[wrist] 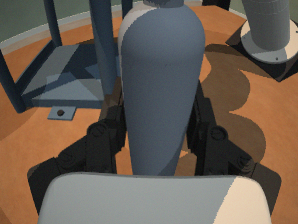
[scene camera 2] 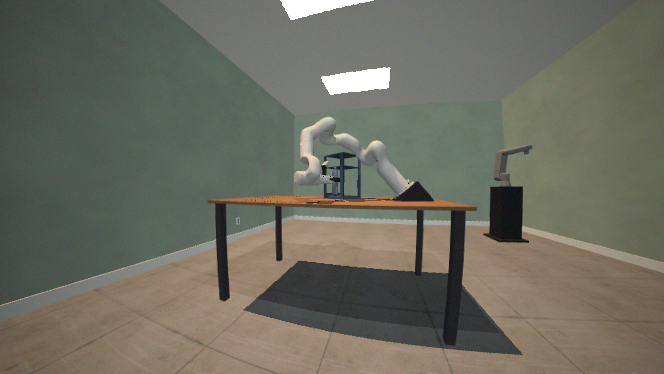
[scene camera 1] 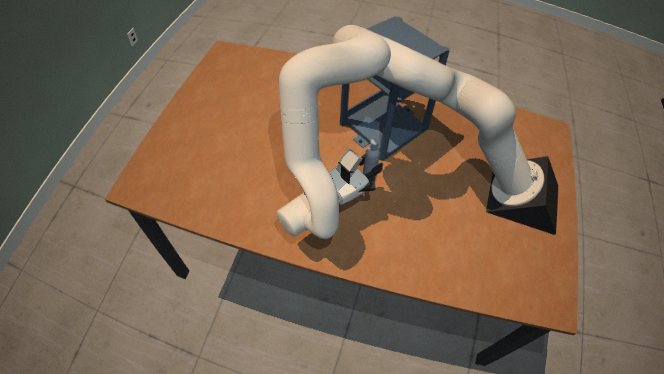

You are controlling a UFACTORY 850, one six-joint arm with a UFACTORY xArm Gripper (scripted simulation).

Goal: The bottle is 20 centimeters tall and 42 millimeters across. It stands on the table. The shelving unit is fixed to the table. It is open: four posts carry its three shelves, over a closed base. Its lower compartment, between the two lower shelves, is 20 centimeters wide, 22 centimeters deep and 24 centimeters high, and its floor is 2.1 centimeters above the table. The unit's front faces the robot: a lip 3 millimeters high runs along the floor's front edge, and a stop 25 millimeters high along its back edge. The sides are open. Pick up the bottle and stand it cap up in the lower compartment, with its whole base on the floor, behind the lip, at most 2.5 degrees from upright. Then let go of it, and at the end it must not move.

Labels:
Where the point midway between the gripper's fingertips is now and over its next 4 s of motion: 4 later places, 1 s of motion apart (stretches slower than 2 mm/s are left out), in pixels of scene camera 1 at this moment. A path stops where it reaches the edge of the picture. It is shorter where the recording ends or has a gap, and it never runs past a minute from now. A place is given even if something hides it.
My gripper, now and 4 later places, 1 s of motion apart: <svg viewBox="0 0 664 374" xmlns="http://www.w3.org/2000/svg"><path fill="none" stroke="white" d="M376 160L387 152L381 147L364 133L351 122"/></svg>

